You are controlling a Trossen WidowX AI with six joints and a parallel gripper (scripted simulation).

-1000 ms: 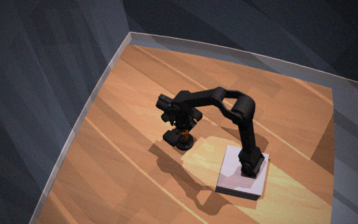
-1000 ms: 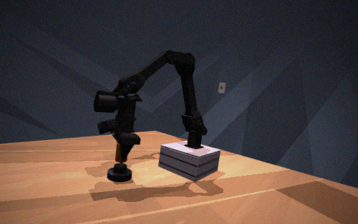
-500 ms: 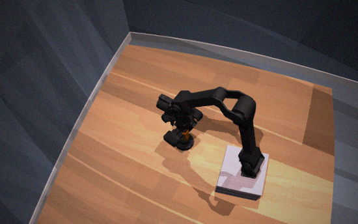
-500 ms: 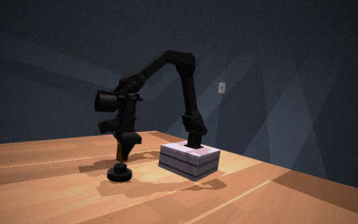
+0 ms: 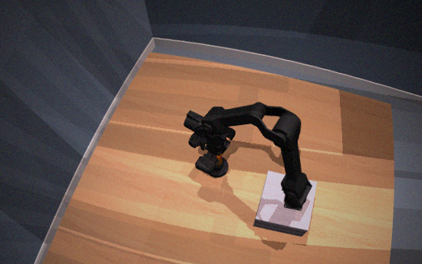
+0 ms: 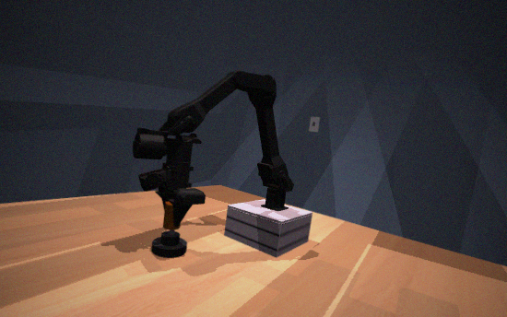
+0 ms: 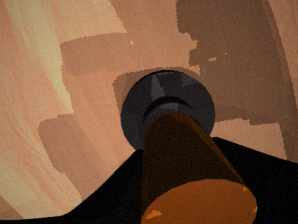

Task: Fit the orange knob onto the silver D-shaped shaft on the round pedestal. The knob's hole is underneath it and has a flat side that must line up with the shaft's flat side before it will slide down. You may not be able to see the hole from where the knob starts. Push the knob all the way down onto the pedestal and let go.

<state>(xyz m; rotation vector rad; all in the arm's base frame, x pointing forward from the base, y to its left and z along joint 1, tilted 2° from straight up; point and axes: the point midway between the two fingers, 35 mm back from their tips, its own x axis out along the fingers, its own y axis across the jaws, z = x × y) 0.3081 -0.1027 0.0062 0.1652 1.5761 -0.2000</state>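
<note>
My gripper tip is 4 cm above the round pedestal. From my gripper tip the other things lie so: orange knob (4 cm above).
</note>
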